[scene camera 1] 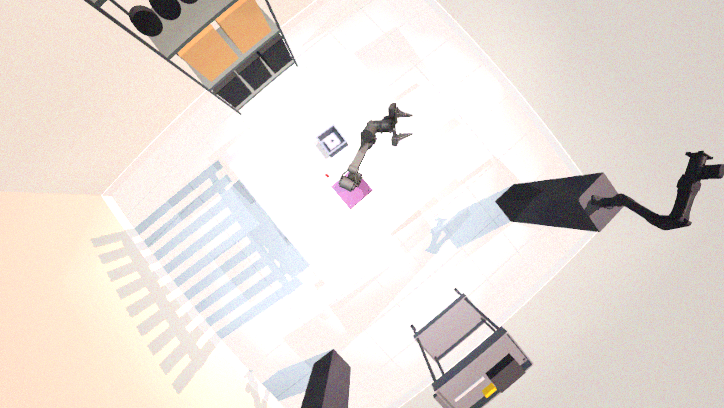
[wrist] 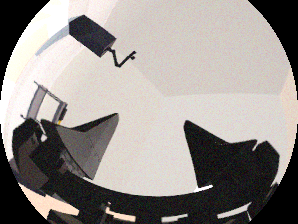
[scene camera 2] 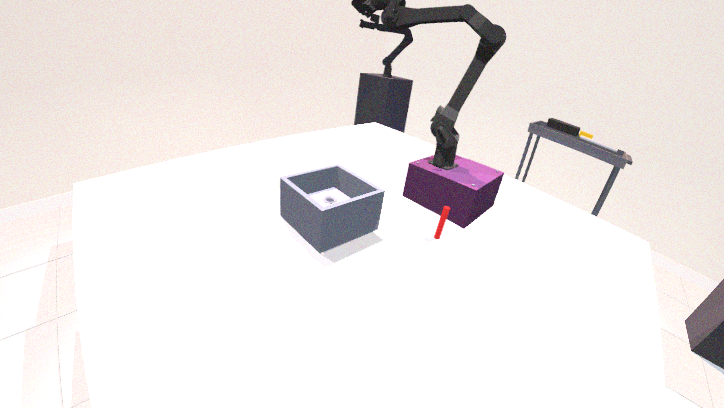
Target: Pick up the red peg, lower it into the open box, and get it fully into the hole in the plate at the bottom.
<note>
In view: my gripper (wrist: pixel 152 120) and a grey box (scene camera 2: pixel 328 227).
The wrist view does not show the grey box: it is out of frame.
</note>
